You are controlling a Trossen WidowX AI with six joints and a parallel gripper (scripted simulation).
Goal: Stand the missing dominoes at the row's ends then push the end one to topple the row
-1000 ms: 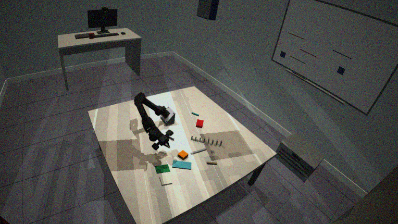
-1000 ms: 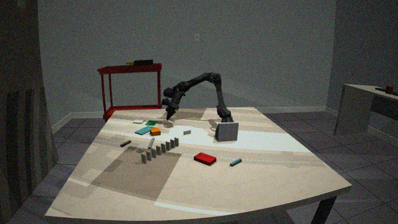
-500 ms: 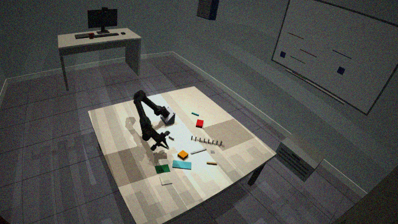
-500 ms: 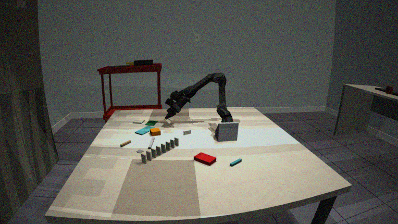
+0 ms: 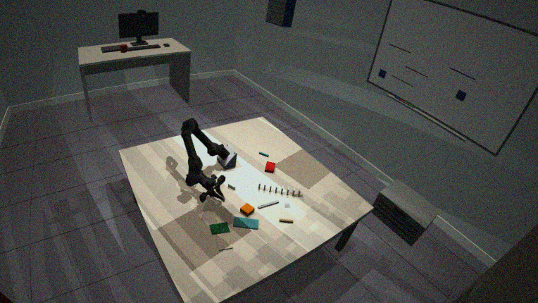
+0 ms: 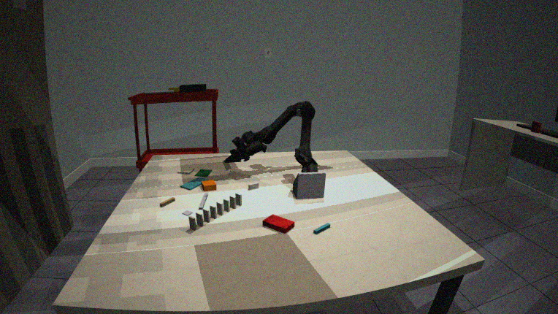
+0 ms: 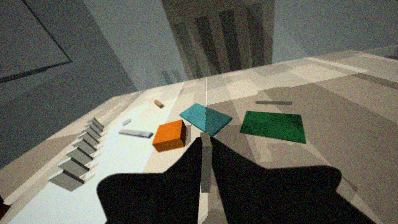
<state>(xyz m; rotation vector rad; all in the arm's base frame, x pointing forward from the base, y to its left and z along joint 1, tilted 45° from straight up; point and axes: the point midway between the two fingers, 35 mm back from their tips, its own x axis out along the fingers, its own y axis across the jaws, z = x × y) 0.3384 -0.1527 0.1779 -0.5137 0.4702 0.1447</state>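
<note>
The orange block is 80 mm ahead of my gripper tip, 110 mm to the left of it and 70 mm below it. Also, from my gripper tip: teal card 150 mm ahead, 60 mm to the left, 80 mm below; white card 210 mm ahead, 120 mm to the right, 80 mm below; green card 110 mm ahead, 90 mm to the right, 90 mm below.
</note>
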